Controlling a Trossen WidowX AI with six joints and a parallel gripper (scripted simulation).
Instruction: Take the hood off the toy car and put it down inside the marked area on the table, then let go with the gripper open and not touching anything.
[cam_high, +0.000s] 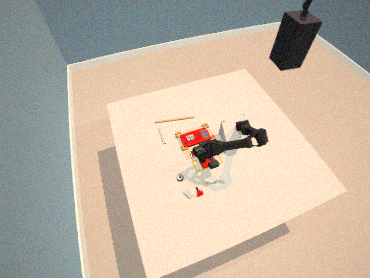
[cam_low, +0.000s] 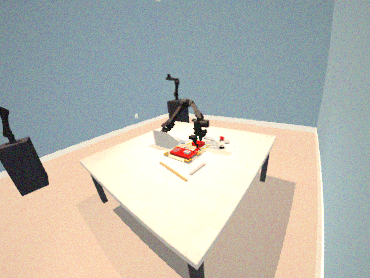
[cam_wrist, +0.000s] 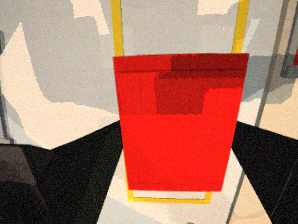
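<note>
Right now my gripper tip is right at the hood. From my gripper tip the other things lie so: thin wooden stick (41 cm to the right, 12 cm ahead, 1 cm below); grey bar (15 cm to the left, 1 cm below).
</note>
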